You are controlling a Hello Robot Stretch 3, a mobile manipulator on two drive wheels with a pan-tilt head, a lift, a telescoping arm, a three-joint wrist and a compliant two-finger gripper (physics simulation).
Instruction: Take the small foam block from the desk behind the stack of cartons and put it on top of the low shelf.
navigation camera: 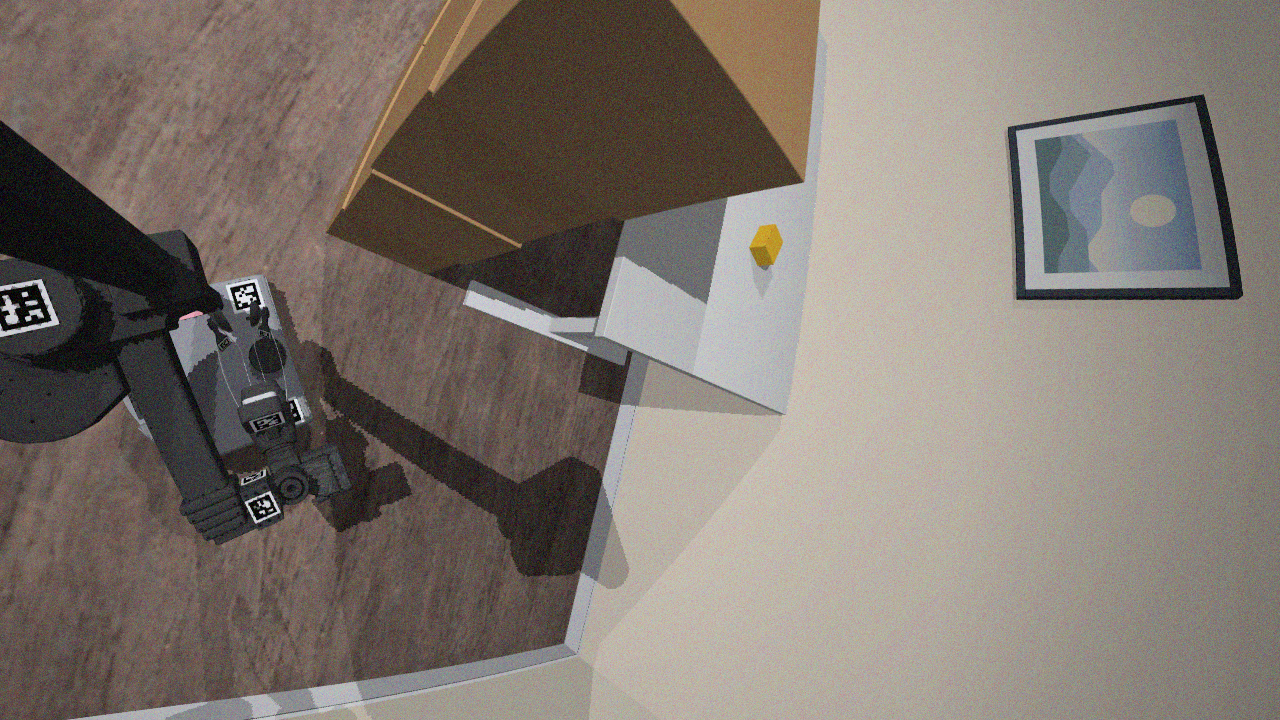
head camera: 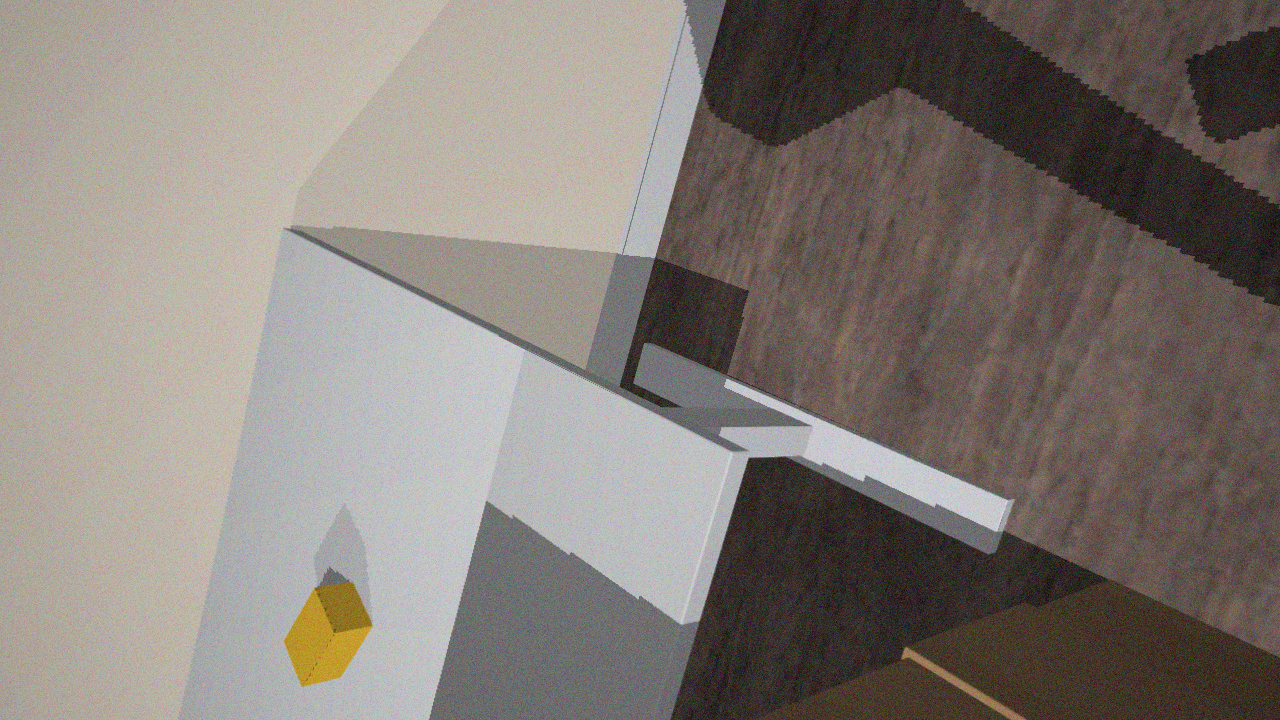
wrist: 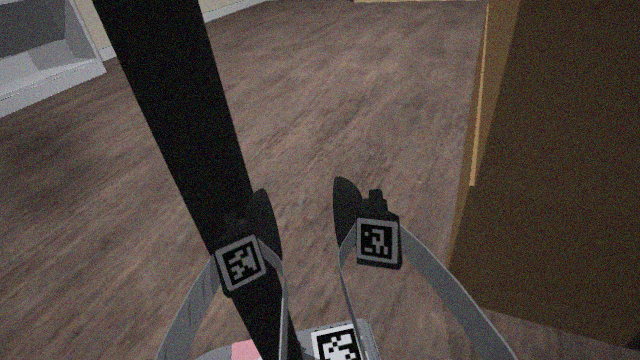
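Seen in the pictures: gripper, fingertip midpoint: [navigation camera: 235,305]; robot's base at its link origin: [navigation camera: 266,353].
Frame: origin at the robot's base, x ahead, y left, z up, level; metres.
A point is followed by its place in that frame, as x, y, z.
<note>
The small yellow foam block [head camera: 327,637] {0.993, 0.003, 0.765} [navigation camera: 766,244] {0.987, 0.003, 0.765} lies on the white desk [head camera: 375,394] {0.930, -0.245, 0.720} [navigation camera: 747,335] {0.915, -0.209, 0.720}, near the wall. The stack of brown cartons [head camera: 1118,644] {0.390, 0.138, 0.236} [navigation camera: 572,116] {0.306, 0.186, 0.921} [wrist: 560,175] stands in front of part of the desk and hides its far part in the navigation view. My gripper [navigation camera: 239,322] {-0.013, 0.100, 0.428} [wrist: 304,207] {-0.013, 0.100, 0.428} is open with nothing between its fingers, beside the mast over my base, well away from the desk. A white open-fronted unit [wrist: 50,85] shows in part at the top left of the wrist view; I cannot tell if it is the low shelf.
The desk's white foot [head camera: 913,479] [navigation camera: 514,315] reaches out over the floor beside the cartons. The black mast [wrist: 175,110] crosses the left of the wrist view. Walls meet in a corner beyond the desk, and a framed picture [navigation camera: 1109,201] {1.459, 0.017, 1.534} hangs on one wall.
</note>
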